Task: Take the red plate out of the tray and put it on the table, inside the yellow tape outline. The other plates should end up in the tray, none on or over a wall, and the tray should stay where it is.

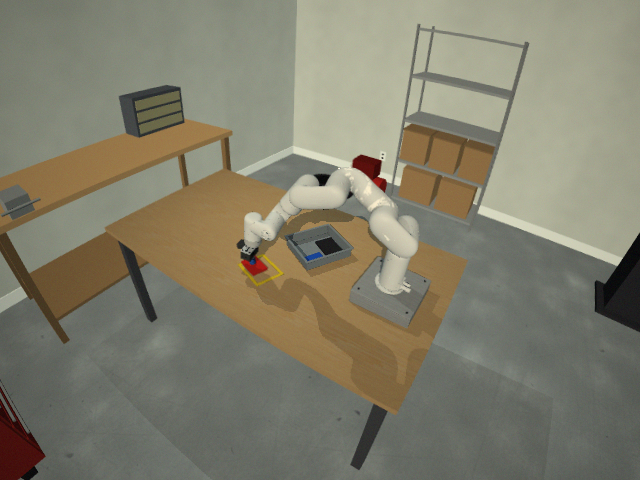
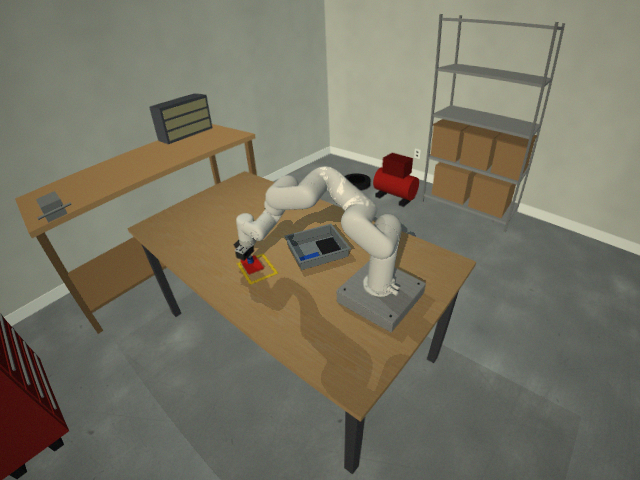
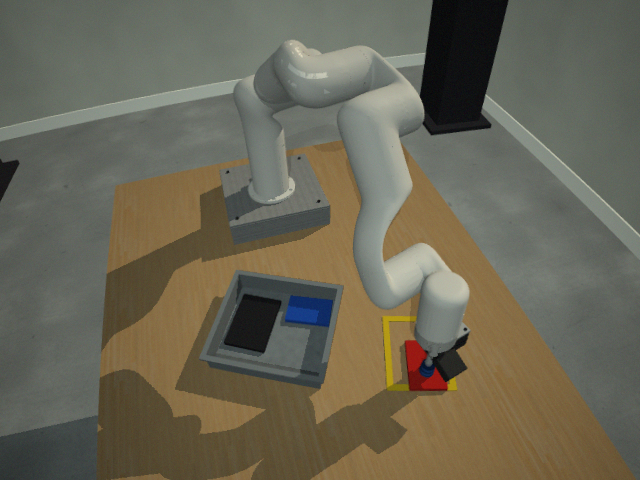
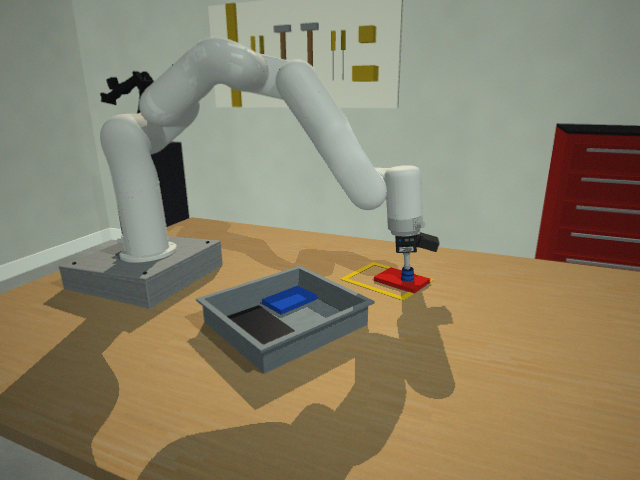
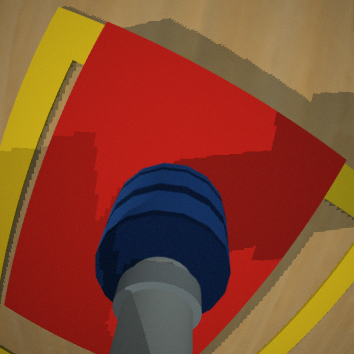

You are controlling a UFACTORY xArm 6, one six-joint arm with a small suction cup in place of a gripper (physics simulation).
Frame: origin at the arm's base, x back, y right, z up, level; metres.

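Seen in the pictures: hand, its tool point: (image 1: 252, 264) (image 2: 250, 263) (image 3: 425, 373) (image 4: 407, 283) (image 5: 170, 197); arm's base, origin of its link: (image 1: 389, 283) (image 2: 379, 285) (image 3: 271, 189) (image 4: 149, 253).
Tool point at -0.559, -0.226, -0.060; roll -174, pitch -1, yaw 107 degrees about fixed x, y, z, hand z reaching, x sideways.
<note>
Offsets run from my tool point to a thing's top centre, as dx, dy, dz.
The red plate @[+0.016, -0.004, +0.010] (image 1: 256, 267) (image 2: 252, 267) (image 3: 417, 383) (image 4: 390, 279) (image 5: 150, 90) is flat at table level. It overlaps one side of the yellow tape outline (image 1: 270, 279) (image 2: 264, 277) (image 3: 387, 356) (image 4: 372, 288) (image 5: 32, 100), hiding the strip there. My gripper, a blue suction cup (image 1: 252, 261) (image 2: 250, 261) (image 3: 427, 370) (image 4: 407, 280) (image 5: 162, 200), is shut on it, pressed to its top. The grey tray @[+0.160, +0.274, +0.049] (image 3: 289, 279) (image 4: 310, 341) holds a black plate @[+0.193, +0.321, +0.012] (image 3: 253, 323) (image 4: 262, 324) and a blue plate @[+0.195, +0.198, +0.013] (image 3: 312, 312) (image 4: 289, 299), both inside its walls.
The tray stands beside the outline, between it and the arm's grey base block (image 3: 281, 222) (image 4: 103, 289). A workbench (image 1: 103, 155) (image 2: 129, 160) stands along the wall. A metal shelf rack (image 1: 454, 84) with boxes stands farther back.
</note>
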